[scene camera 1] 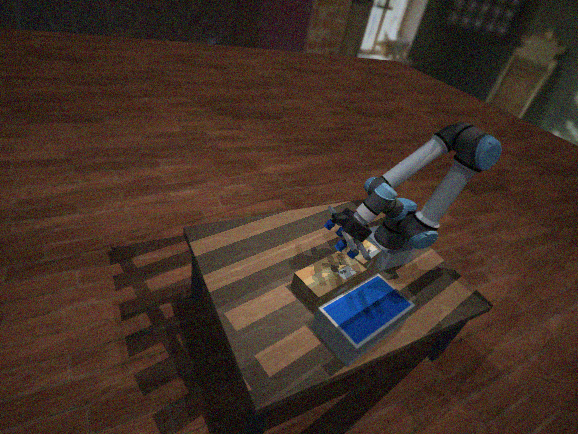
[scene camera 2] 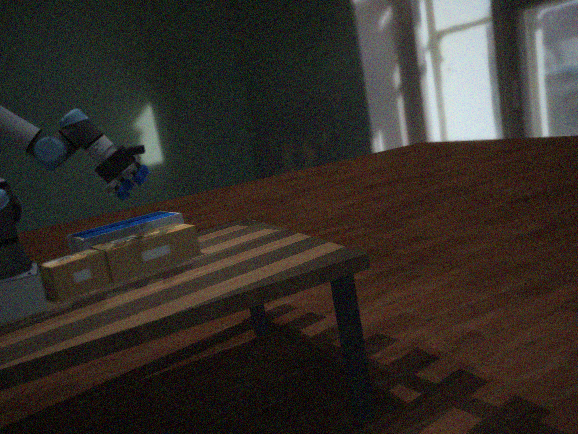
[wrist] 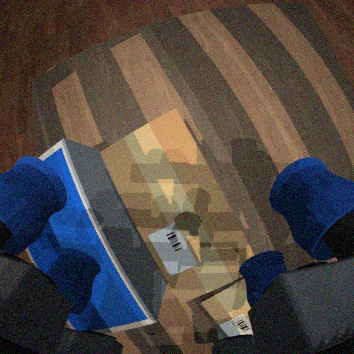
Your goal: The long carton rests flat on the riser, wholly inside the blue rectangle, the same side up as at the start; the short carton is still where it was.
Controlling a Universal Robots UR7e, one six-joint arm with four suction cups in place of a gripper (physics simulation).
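Places are measured from the arm's base along level axes (x back, y right, z up), in millimetres.
Pixels of known places: hand, its tool point: (scene camera 1: 338,241) (scene camera 2: 136,185) (wrist: 166,238); arm's base, origin of its link: (scene camera 1: 388,239) (scene camera 2: 2,273).
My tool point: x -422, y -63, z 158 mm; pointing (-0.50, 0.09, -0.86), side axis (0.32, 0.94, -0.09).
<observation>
Ahead of a thing's pixels: the offset from my tool point to its top centre. Level surfaces: height alone.
The long carton @(dx +13, dy -11, dz -166 mm) (scene camera 1: 320,280) (scene camera 2: 172,250) (wrist: 165,185) lies flat on the table beside the grey riser @(dx +27, dy -234, dz -145 mm) (scene camera 1: 334,336) (wrist: 122,245), outside the blue rectangle @(dx +27, dy -234, dz -145 mm) (scene camera 1: 360,315) (wrist: 95,255) on the riser's top. A barcode label shows on the carton's upper face in the wrist view. The short carton @(dx +243, dy +45, dz -166 mm) (scene camera 1: 370,247) (scene camera 2: 75,275) (wrist: 225,305) stands on the table at the long carton's end, near the arm's base; part of it is hidden in the wrist view. My gripper (scene camera 1: 341,240) (scene camera 2: 132,182) (wrist: 170,235) is open, its blue cups tilted above the cartons and holding nothing.
The striped wooden table @(dz -265 mm) (scene camera 1: 240,280) (scene camera 2: 280,260) (wrist: 215,65) carries the cartons, the riser and the arm's base (scene camera 1: 400,257) (scene camera 2: 20,297). The riser's raised edge borders the long carton's side. Shadows of the arm fall across the long carton.
</observation>
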